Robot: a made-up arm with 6 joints. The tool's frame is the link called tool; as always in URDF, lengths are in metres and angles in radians.
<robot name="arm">
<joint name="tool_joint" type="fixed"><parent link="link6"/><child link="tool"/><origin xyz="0 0 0"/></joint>
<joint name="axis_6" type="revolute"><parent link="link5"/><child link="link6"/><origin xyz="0 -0.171 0" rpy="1.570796 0 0"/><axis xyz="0 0 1"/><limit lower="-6.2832" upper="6.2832" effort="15" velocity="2.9"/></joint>
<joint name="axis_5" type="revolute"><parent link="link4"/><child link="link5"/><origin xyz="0 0 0" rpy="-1.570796 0 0"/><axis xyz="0 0 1"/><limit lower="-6.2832" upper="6.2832" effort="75" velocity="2.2"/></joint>
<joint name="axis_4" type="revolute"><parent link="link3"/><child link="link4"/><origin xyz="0 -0.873 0" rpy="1.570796 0 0"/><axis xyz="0 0 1"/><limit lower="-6.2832" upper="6.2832" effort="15" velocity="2.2"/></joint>
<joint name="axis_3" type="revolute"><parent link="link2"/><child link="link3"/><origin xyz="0 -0.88 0"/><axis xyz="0 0 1"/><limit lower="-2.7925" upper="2.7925" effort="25" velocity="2.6"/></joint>
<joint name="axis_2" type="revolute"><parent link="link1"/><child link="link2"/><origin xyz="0 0.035 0" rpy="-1.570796 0 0"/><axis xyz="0 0 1"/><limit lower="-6.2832" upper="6.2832" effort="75" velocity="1.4"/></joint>
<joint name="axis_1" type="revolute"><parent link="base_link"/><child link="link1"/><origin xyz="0 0 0.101"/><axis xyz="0 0 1"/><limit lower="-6.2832" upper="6.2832" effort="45" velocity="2.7"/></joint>
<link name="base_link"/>
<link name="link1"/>
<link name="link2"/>
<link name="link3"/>
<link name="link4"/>
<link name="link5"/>
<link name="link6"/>
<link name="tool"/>
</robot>
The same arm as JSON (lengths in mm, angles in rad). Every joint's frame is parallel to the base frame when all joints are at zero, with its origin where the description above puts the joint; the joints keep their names.
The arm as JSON. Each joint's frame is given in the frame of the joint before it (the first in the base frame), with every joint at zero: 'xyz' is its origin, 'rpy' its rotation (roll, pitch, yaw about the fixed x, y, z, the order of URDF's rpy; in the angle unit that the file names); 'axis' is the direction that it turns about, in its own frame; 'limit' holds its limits. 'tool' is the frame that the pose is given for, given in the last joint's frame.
{
  "units": {
    "length": "mm",
    "angle": "rad"
  },
  "joints": [
    {
      "name": "axis_1",
      "type": "revolute",
      "origin": {
        "xyz": [
          0.0,
          0.0,
          101.0
        ],
        "rpy": [
          0.0,
          0.0,
          0.0
        ]
      },
      "axis": [
        0.0,
        0.0,
        1.0
      ],
      "limit": {
        "lower": -6.2832,
        "upper": 6.2832
      }
    },
    {
      "name": "axis_2",
      "type": "revolute",
      "origin": {
        "xyz": [
          0.0,
          35.0,
          0.0
        ],
        "rpy": [
          0.0,
          0.0,
          0.0
        ]
      },
      "axis": [
        0.0,
        1.0,
        0.0
      ],
      "limit": {
        "lower": -6.2832,
        "upper": 6.2832
      }
    },
    {
      "name": "axis_3",
      "type": "revolute",
      "origin": {
        "xyz": [
          0.0,
          0.0,
          880.0
        ],
        "rpy": [
          0.0,
          0.0,
          0.0
        ]
      },
      "axis": [
        0.0,
        1.0,
        0.0
      ],
      "limit": {
        "lower": -2.7925,
        "upper": 2.7925
      }
    },
    {
      "name": "axis_4",
      "type": "revolute",
      "origin": {
        "xyz": [
          0.0,
          0.0,
          873.0
        ],
        "rpy": [
          0.0,
          0.0,
          0.0
        ]
      },
      "axis": [
        0.0,
        0.0,
        1.0
      ],
      "limit": {
        "lower": -6.2832,
        "upper": 6.2832
      }
    },
    {
      "name": "axis_5",
      "type": "revolute",
      "origin": {
        "xyz": [
          0.0,
          0.0,
          0.0
        ],
        "rpy": [
          0.0,
          0.0,
          0.0
        ]
      },
      "axis": [
        0.0,
        1.0,
        0.0
      ],
      "limit": {
        "lower": -6.2832,
        "upper": 6.2832
      }
    },
    {
      "name": "axis_6",
      "type": "revolute",
      "origin": {
        "xyz": [
          0.0,
          0.0,
          171.0
        ],
        "rpy": [
          0.0,
          0.0,
          0.0
        ]
      },
      "axis": [
        0.0,
        0.0,
        1.0
      ],
      "limit": {
        "lower": -6.2832,
        "upper": 6.2832
      }
    }
  ],
  "tool": {
    "origin": {
      "xyz": [
        0.0,
        0.0,
        0.0
      ],
      "rpy": [
        0.0,
        0.0,
        0.0
      ]
    }
  }
}

